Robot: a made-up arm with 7 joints. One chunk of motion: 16 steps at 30 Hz.
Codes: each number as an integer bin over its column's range. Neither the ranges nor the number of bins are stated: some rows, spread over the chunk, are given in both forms.
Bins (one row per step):
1: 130 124 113 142 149 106
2: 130 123 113 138 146 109
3: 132 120 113 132 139 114
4: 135 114 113 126 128 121
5: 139 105 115 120 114 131
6: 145 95 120 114 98 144
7: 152 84 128 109 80 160
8: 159 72 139 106 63 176
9: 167 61 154 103 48 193
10: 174 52 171 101 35 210
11: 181 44 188 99 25 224
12: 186 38 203 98 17 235
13: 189 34 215 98 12 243
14: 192 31 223 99 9 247
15: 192 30 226 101 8 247
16: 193 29 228 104 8 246
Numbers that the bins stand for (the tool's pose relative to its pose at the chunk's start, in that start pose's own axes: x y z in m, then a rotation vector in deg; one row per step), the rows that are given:
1: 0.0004 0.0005 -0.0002 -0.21 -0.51 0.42
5: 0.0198 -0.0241 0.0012 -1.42 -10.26 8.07
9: 0.0802 -0.0811 0.0287 -2.35 -28.65 27.04
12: 0.1212 -0.1108 0.0633 -2.63 -37.28 39.89
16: 0.1363 -0.1225 0.0809 -2.30 -39.79 43.26
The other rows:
2: 0.0004 -0.0008 -0.0002 -0.43 -1.35 1.34
3: 0.0047 -0.0047 -0.0002 -0.76 -3.30 2.87
4: 0.0112 -0.0125 -0.0002 -1.09 -6.36 5.01
6: 0.0327 -0.0371 0.0047 -1.75 -14.72 12.05
7: 0.0478 -0.0513 0.0104 -2.02 -19.73 16.94
8: 0.0629 -0.0668 0.0181 -2.19 -24.47 21.84
10: 0.0953 -0.0927 0.0407 -2.46 -32.27 32.24
11: 0.1104 -0.1031 0.0527 -2.57 -35.06 36.53
13: 0.1276 -0.1160 0.0718 -2.63 -38.68 42.34
14: 0.1341 -0.1199 0.0774 -2.57 -39.51 43.56
15: 0.1341 -0.1212 0.0795 -2.46 -39.79 43.56

